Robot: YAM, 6 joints.
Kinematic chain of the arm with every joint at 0, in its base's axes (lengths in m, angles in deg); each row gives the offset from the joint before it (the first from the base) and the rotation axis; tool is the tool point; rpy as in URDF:
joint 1: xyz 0 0 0.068 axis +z
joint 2: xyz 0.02 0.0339 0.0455 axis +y
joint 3: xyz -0.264 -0.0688 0 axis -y
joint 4: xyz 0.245 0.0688 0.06 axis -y
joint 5: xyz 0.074 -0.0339 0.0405 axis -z
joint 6: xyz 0.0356 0 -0.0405 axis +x
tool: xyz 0 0 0 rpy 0 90 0
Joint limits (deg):
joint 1: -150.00..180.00
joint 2: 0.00..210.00
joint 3: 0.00..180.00
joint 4: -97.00..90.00
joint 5: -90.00..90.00
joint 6: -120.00..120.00
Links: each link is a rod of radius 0.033 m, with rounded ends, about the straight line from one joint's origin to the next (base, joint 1, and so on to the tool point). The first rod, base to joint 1, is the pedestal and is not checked.
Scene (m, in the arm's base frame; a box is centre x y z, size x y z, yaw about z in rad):
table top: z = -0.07
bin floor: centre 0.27 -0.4 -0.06 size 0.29 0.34 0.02 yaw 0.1
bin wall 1: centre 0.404 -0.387 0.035 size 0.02 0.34 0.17 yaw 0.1
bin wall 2: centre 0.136 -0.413 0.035 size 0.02 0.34 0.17 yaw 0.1
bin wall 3: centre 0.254 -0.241 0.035 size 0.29 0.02 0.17 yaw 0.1
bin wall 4: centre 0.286 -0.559 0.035 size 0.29 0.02 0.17 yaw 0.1
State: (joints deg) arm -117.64 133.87 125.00 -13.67 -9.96 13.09
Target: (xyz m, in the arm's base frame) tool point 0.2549 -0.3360 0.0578
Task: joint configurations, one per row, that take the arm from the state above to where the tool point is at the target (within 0.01 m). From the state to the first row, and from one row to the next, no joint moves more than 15 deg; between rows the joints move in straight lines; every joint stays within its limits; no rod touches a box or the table.
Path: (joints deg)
1: -104.94 129.75 117.51 -18.23 -11.17 13.09
2: -92.24 125.63 110.03 -22.79 -12.38 13.09
3: -79.55 121.52 102.54 -27.35 -13.59 13.09
4: -66.85 117.40 95.06 -31.91 -14.81 13.09
5: -54.15 113.28 87.57 -36.47 -16.02 13.09
6: -54.13 122.91 85.90 -34.99 -15.77 13.09
7: -54.11 132.53 84.22 -33.51 -15.52 13.09

